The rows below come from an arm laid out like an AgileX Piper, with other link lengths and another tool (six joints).
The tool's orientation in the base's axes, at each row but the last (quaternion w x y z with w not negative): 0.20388, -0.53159, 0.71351, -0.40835; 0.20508, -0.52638, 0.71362, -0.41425; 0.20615, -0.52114, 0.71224, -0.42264; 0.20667, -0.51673, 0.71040, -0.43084; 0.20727, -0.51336, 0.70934, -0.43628; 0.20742, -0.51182, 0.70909, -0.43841; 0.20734, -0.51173, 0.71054, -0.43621; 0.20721, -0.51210, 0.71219, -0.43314; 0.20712, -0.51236, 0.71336, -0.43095; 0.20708, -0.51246, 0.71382, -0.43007; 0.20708, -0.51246, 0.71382, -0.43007
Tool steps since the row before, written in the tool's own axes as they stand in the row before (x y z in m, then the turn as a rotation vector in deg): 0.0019, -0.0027, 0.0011, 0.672, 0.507, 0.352; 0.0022, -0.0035, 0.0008, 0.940, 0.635, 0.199; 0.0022, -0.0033, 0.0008, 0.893, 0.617, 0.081; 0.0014, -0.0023, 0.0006, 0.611, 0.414, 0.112; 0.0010, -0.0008, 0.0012, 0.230, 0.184, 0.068; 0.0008, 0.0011, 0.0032, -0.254, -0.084, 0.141; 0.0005, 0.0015, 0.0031, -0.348, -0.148, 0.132; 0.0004, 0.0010, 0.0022, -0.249, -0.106, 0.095; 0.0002, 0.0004, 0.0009, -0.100, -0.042, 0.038; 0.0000, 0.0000, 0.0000, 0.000, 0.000, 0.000; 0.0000, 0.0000, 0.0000, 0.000, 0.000, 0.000
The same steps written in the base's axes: 0.0017, -0.0024, 0.0018, -0.281, -0.699, -0.514; 0.0018, -0.0027, 0.0027, -0.564, -0.875, -0.492; 0.0016, -0.0027, 0.0026, -0.623, -0.788, -0.418; 0.0012, -0.0017, 0.0018, -0.380, -0.563, -0.310; 0.0009, -0.0015, 0.0002, -0.139, -0.220, -0.154; 0.0015, -0.0019, -0.0025, 0.250, 0.165, -0.044; 0.0013, -0.0016, -0.0028, 0.314, 0.248, 0.000; 0.0009, -0.0012, -0.0020, 0.225, 0.177, 0.000; 0.0004, -0.0005, -0.0008, 0.090, 0.071, 0.000; 0.0000, 0.0000, 0.0000, 0.000, 0.000, 0.000; 0.0000, 0.0000, 0.0000, 0.000, 0.000, 0.000
